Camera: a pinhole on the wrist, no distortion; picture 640 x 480 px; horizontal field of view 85.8 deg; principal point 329.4 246.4 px. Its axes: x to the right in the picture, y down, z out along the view. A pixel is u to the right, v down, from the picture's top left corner.
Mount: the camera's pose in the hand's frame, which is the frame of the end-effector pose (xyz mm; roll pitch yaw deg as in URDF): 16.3 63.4 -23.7 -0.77 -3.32 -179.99
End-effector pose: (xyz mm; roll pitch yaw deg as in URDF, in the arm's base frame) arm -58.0 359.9 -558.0 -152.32 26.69 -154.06
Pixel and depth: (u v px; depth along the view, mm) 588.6 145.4 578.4
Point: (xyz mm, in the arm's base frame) 532.1 568.5 -938.5
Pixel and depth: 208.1 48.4 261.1
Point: -68.0 441.2 -885.4
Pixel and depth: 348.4 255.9 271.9
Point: 57.2 339.0 -784.0
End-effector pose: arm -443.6 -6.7 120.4 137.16 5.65 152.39
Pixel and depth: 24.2 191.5 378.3
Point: -612.1 436.9 -80.7
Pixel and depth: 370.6 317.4 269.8
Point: -348.6 136.4 -56.8
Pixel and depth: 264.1 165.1 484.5
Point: -342.7 432.3 -110.0
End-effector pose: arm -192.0 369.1 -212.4 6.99 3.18 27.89
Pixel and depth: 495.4 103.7 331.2
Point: -357.6 458.0 133.5
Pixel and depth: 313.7 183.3 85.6
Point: -199.0 444.4 -143.1
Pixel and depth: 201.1 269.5 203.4
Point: -103.6 444.7 -39.2
